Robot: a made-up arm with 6 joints. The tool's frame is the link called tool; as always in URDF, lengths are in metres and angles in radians. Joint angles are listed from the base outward.
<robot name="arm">
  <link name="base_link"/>
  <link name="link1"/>
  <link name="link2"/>
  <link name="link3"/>
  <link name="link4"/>
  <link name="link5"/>
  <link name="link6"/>
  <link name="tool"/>
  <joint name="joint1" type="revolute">
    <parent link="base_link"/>
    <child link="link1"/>
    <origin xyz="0 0 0.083" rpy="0 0 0"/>
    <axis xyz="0 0 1"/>
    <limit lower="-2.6" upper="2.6"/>
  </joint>
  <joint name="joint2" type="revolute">
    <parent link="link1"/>
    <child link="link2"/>
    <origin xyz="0.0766 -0.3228 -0.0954" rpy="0 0 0"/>
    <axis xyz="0 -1 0"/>
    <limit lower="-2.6" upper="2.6"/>
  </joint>
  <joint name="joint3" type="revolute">
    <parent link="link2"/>
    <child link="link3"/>
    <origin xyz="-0.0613 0.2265 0.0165" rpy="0 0 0"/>
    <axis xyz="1 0 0"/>
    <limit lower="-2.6" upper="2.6"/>
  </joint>
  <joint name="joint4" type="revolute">
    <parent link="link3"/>
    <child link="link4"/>
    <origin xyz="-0.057 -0.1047 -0.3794" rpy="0 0 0"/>
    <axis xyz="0 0 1"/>
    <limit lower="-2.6" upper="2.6"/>
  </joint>
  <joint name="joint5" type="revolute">
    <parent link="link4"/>
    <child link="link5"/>
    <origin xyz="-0.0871 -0.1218 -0.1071" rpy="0 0 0"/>
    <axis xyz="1 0 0"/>
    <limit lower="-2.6" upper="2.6"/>
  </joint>
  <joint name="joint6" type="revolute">
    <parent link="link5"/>
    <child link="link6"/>
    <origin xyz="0.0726 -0.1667 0.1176" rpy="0 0 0"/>
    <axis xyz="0 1 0"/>
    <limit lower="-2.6" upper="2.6"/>
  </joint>
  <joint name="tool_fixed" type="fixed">
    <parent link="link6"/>
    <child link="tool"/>
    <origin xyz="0.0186 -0.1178 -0.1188" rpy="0 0 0"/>
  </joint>
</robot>
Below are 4 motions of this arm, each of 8 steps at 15 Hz.
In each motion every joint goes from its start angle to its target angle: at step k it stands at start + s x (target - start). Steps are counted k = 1, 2, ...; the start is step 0. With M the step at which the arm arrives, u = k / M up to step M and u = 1 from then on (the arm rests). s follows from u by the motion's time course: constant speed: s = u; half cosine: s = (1 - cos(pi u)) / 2; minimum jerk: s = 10 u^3 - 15 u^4 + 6 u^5.
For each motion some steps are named. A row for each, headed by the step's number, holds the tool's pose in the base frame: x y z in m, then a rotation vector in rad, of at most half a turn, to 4 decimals.
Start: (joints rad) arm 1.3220 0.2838 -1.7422 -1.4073 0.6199 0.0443
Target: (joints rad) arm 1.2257 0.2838 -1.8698 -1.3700 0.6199 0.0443
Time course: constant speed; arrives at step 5
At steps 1, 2, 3, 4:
1: 0.5592 -0.6262 0.1497 0.2562 -1.7355 0.2362
2: 0.5379 -0.6389 0.1670 0.2201 -1.7567 0.2311
3: 0.5159 -0.6509 0.1842 0.1834 -1.7772 0.2260
4: 0.4932 -0.6619 0.2011 0.1461 -1.7969 0.2209

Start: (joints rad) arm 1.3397 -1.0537 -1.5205 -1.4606 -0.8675 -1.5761
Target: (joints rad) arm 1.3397 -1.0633 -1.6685 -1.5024 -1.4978 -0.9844
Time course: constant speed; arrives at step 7
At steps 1, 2, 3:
1: 0.3090 0.0741 0.3565 1.4154 1.9942 -1.4249
2: 0.3076 0.0853 0.3413 1.5471 1.9638 -1.3149
3: 0.3070 0.0954 0.3263 1.6686 1.9341 -1.1916

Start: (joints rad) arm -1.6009 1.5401 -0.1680 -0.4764 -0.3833 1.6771
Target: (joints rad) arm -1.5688 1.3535 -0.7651 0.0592 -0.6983 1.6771
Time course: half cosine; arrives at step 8
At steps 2, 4, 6, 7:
2: -0.5174 -0.1920 -0.3923 0.5277 -0.2061 -2.2276
4: -0.5450 -0.0614 -0.3277 0.3893 0.0052 -2.5764
6: -0.5350 0.0529 -0.2508 0.2075 0.2740 -2.8950
7: -0.5256 0.0831 -0.2260 0.1410 0.3689 -2.9835

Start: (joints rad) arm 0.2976 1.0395 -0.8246 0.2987 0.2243 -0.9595
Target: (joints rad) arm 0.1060 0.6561 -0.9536 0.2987 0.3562 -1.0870
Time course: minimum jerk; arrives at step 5
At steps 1, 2, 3, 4, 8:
1: 0.3093 -0.7172 0.0863 -0.4376 -1.8507 0.4777
2: 0.2703 -0.7365 0.0969 -0.4628 -1.7623 0.4855
3: 0.2170 -0.7587 0.1146 -0.4892 -1.6374 0.4874
4: 0.1810 -0.7710 0.1287 -0.5020 -1.5489 0.4826
8: 0.1732 -0.7735 0.1320 -0.5042 -1.5292 0.4809

